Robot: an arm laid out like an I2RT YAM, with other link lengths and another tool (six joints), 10 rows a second.
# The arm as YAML. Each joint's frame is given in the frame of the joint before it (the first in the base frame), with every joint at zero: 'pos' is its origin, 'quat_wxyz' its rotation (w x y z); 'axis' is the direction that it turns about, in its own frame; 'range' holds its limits. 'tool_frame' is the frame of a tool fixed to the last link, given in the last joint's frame.
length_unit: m
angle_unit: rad
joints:
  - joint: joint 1
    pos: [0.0, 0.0, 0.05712]
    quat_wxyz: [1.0, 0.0, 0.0, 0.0]
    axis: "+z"
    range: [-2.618, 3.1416]
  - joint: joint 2
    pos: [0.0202, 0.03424, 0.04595]
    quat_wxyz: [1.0, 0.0, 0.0, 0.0]
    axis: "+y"
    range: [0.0, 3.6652]
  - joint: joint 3
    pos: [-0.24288, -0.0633, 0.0]
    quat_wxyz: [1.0, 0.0, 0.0, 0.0]
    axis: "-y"
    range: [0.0, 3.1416]
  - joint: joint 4
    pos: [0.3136, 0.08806, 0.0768]
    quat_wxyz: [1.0, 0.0, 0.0, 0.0]
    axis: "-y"
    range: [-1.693, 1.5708]
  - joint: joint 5
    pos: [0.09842, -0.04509, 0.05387]
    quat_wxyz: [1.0, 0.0, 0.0, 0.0]
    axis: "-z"
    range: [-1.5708, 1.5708]
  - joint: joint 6
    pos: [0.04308, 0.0, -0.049]
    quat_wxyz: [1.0, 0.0, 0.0, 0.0]
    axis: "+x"
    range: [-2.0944, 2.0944]
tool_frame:
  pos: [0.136, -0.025, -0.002]
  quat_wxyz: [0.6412, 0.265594, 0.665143, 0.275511]
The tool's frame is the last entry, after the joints.
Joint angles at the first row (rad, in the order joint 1, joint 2, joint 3, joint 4, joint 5, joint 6):
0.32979 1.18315 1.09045 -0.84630 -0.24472 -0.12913
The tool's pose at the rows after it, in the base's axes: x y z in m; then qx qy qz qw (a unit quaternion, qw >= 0):
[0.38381 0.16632 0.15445 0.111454 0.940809 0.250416 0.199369]
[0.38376 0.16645 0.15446 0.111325 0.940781 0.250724 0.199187]
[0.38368 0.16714 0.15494 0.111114 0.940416 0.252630 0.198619]
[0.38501 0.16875 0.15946 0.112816 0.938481 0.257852 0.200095]
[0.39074 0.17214 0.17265 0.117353 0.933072 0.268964 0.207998]
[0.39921 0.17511 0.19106 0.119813 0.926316 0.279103 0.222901]
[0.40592 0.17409 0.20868 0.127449 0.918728 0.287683 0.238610]
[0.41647 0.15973 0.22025 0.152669 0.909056 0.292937 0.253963]
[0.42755 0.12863 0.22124 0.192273 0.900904 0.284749 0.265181]
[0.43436 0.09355 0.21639 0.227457 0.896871 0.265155 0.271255]
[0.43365 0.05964 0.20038 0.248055 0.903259 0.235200 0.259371]
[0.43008 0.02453 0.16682 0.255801 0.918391 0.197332 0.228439]
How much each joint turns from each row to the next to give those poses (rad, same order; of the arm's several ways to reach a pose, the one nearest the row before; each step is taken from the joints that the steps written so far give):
0.00000 -0.00001 0.00000 0.00000 -0.00037 0.00039
0.00001 0.00002 0.00000 0.00001 -0.00076 0.00000
-0.00002 -0.00001 0.00076 0.00038 -0.00383 0.00113
0.00001 0.00189 0.01066 0.00037 -0.00610 0.00764
-0.00001 0.00916 0.03284 0.00494 -0.00763 0.01830
0.00001 0.01258 0.04500 0.00763 -0.00038 0.01374
-0.00573 0.00191 0.03471 0.00687 0.00343 0.01793
-0.03815 0.00000 0.01830 0.01375 0.00000 0.02441
-0.07210 0.00001 0.00154 0.00266 0.00457 0.01449
-0.07552 0.00457 -0.00002 -0.01448 0.01222 -0.00761
-0.07401 0.01795 -0.00111 -0.04541 0.00610 -0.04731
-0.08049 0.04655 -0.01562 -0.04654 0.00153 -0.09003

